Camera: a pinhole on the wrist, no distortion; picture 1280 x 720 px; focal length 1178.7 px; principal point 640.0 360.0 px. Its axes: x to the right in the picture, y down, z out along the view. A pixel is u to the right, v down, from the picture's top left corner.
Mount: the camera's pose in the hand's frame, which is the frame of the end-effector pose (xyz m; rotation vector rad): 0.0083 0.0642 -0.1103 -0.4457 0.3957 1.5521
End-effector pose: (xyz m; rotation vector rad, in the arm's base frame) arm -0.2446 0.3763 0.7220 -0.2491 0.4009 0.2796
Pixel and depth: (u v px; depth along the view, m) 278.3 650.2 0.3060
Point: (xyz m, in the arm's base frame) -0.2866 0.5453 0.9062
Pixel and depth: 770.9 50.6 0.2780
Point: -0.2160 0.6436 0.7522
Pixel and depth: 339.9 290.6 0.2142
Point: -0.2368 0.5272 0.7841
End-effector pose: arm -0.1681 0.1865 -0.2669 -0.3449 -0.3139 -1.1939
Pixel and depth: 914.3 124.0 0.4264
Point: 0.1934 0.3301 -0.0820
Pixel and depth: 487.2 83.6 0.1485
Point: -0.0400 0.2070 -0.2376
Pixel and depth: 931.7 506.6 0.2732
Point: 0.0595 0.3403 -0.2259
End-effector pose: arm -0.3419 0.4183 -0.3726 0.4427 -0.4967 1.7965
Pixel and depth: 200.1 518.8 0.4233
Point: -0.4471 0.1526 -0.1419
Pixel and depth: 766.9 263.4 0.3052
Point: -0.5809 0.3003 -0.2738
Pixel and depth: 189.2 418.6 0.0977
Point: -0.4210 0.4023 -0.3874
